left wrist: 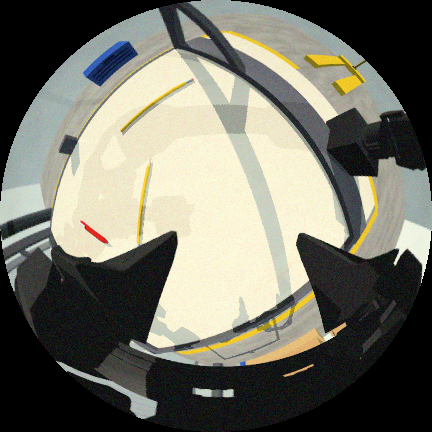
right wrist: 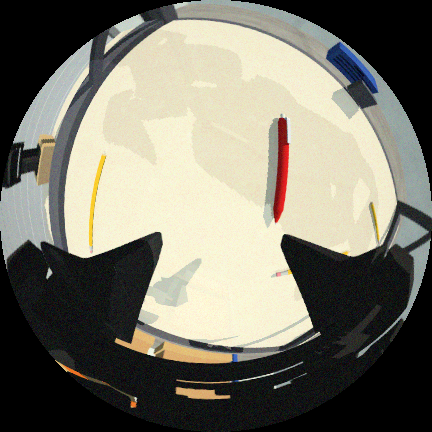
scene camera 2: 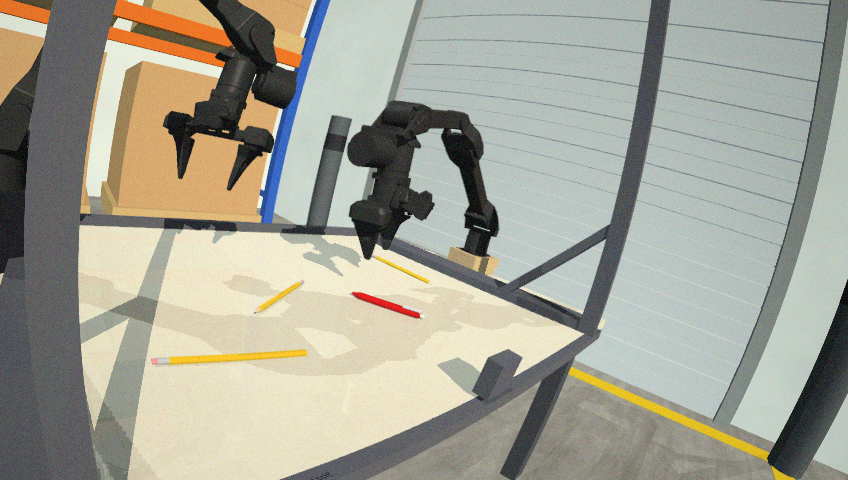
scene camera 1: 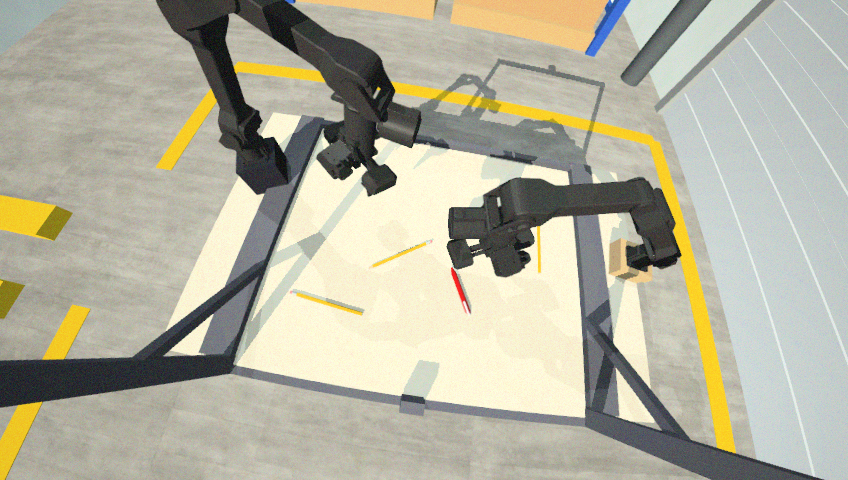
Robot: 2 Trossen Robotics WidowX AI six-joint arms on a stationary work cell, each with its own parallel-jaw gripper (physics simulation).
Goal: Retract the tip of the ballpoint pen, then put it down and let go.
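Frame: origin at the left arm's base, x ahead, y left, z up, level; millimetres.
Seen in the pictures: left gripper, fingertip midpoint: (left wrist: 240, 238) (scene camera 2: 203, 184) (scene camera 1: 358, 182); right gripper, fingertip midpoint: (right wrist: 224, 240) (scene camera 2: 376, 254) (scene camera 1: 481, 255); left arm's base, origin of the base link: (left wrist: 368, 140) (scene camera 2: 4, 188) (scene camera 1: 255, 153); right arm's base, origin of the base link: (scene camera 2: 475, 252) (scene camera 1: 636, 258).
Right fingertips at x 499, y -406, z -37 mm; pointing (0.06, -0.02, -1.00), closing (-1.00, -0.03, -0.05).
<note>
Offsets run from my right fingertips to a thing's top centre. Level surfaces: height alone.
The red ballpoint pen @(64 mm back, 59 mm right, 53 mm down) (scene camera 1: 460, 290) (scene camera 2: 386, 304) (left wrist: 95, 233) (right wrist: 282, 170) lies flat on the cream table top @(69 mm down) (scene camera 1: 505, 368). In the right wrist view its white clip and small button are at the upper end and its pointed end faces down toward the fingers; whether the writing tip sticks out is too small to tell. My right gripper (scene camera 1: 486, 258) (scene camera 2: 377, 252) (right wrist: 224, 240) is open and empty, above the table behind the pen's pointed end. My left gripper (scene camera 1: 357, 171) (scene camera 2: 205, 183) (left wrist: 240, 238) is open and empty, high over the table's back left part.
One yellow pencil @(188 mm back, 75 mm left, 60 mm down) (scene camera 1: 401, 253) (scene camera 2: 279, 297) (left wrist: 144, 200) lies left of the pen, another pencil @(396 mm back, 1 mm right, 62 mm down) (scene camera 1: 327, 302) (scene camera 2: 232, 356) (left wrist: 155, 103) farther left toward the front. A third pencil @(209 mm ahead, 13 mm left, 62 mm down) (scene camera 1: 539, 249) (scene camera 2: 401, 269) (right wrist: 95, 200) lies to the right. Dark frame beams (scene camera 1: 499, 410) edge the table.
</note>
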